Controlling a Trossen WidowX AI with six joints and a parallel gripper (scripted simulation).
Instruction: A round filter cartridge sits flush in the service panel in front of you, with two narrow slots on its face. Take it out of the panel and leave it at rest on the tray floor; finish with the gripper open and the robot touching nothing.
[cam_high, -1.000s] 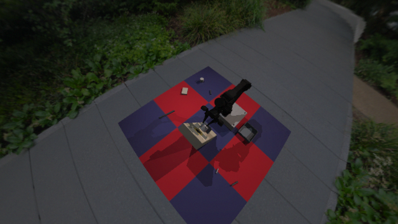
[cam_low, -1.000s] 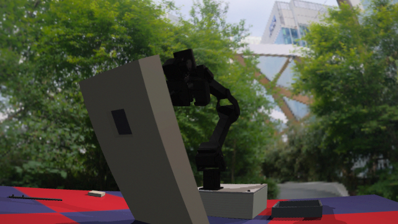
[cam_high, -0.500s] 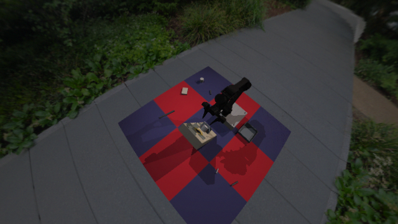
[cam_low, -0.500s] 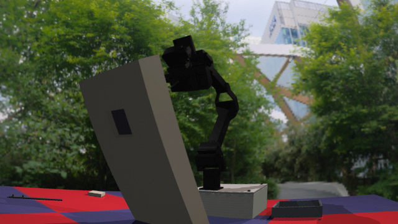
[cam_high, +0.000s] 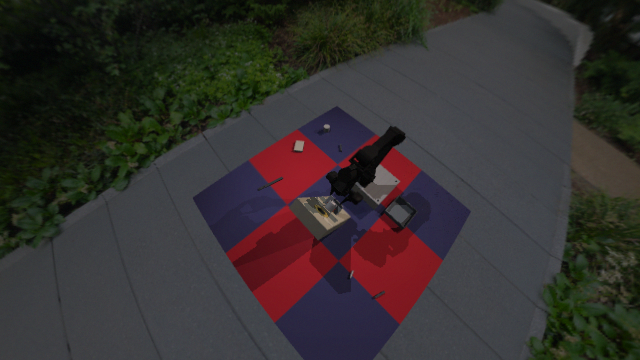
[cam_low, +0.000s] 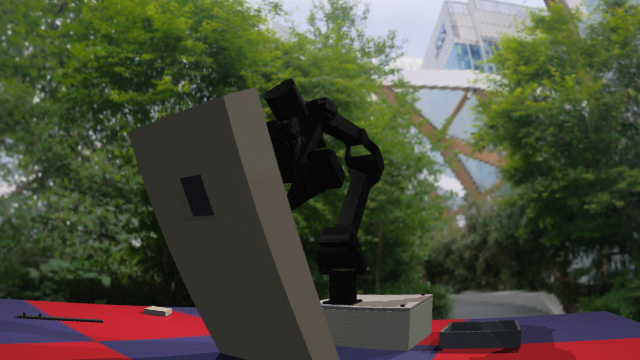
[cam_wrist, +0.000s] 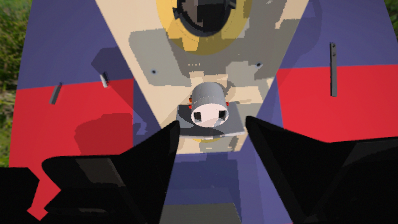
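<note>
Right now my gripper tip is 40 mm above the round grey filter cartridge and 20 mm short of it. Also, from my gripper tip: dark grey tray: 310 mm to the left, 300 mm behind, 220 mm below; then small tan block: 490 mm to the right, 220 mm below, 220 mm behind; then tan service panel: 60 mm below, 60 mm ahead.
</note>
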